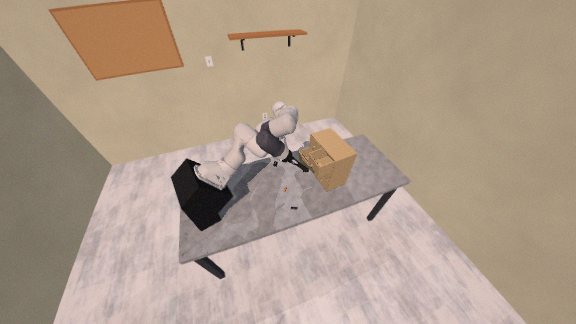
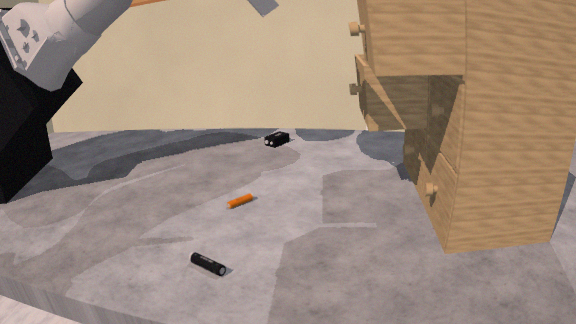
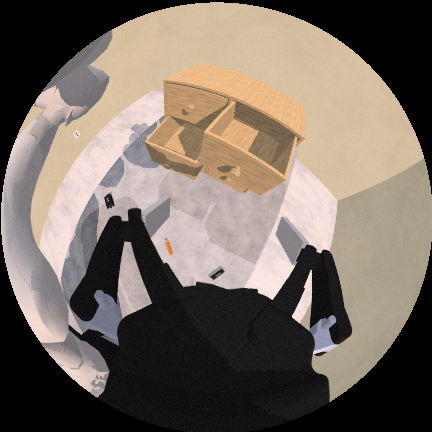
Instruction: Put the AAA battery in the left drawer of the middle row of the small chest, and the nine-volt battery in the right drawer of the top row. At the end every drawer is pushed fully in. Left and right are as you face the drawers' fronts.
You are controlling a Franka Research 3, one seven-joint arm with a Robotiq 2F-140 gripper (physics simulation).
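The chest (image 1: 341, 142) (image 2: 510, 125) (image 3: 250, 87) has its top right drawer (image 1: 325, 169) (image 2: 415, 45) (image 3: 242, 160) and middle left drawer (image 1: 304, 156) (image 3: 172, 156) pulled out; no battery shows in their visible insides. The top left drawer (image 3: 192, 102) is in. The orange cylinder (image 1: 285, 189) (image 2: 240, 201) (image 3: 169, 247), thinner than the black one and apparently the AAA battery, lies on the table. The black block-shaped nine-volt battery (image 1: 275, 163) (image 2: 276, 139) (image 3: 109, 201) lies farther back. My gripper (image 3: 225, 215) is open and empty, high above the table before the chest.
A thicker black cylindrical battery (image 1: 294, 208) (image 2: 208, 264) (image 3: 216, 273) lies nearer the table's front edge. The grey table (image 1: 250, 220) (image 2: 350, 280) carries the chest at the right and the arm's black base (image 1: 200, 202) (image 2: 20, 125) at the left. The bottom right drawer (image 2: 440, 205) is in.
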